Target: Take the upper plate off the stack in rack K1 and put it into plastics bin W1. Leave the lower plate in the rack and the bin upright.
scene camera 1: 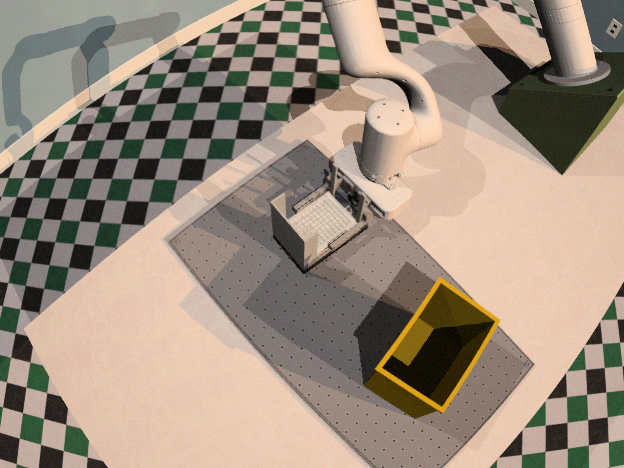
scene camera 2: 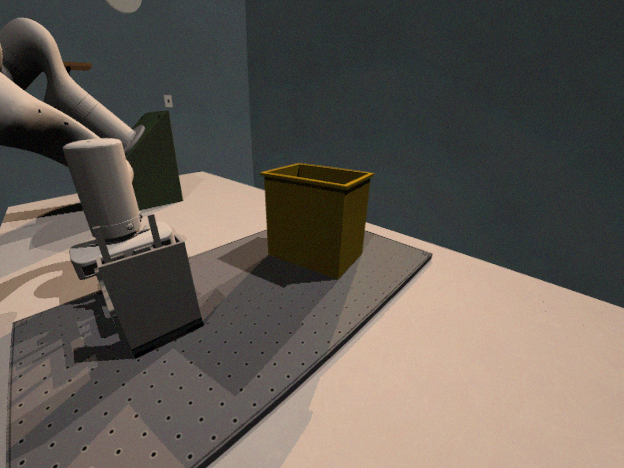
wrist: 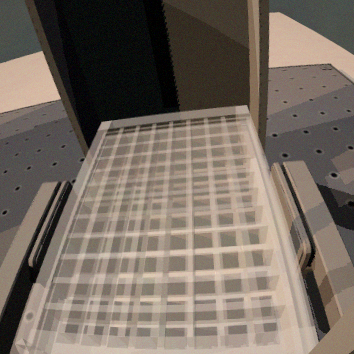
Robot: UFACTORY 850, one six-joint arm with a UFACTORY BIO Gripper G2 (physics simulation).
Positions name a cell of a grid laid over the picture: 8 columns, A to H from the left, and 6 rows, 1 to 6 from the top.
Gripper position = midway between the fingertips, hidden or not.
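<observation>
My gripper (scene camera 1: E3) is there for me to see, and scene camera 2 (scene camera 2: B4) has my gripper too. There's also a gridded plate (scene camera 1: E3).
</observation>
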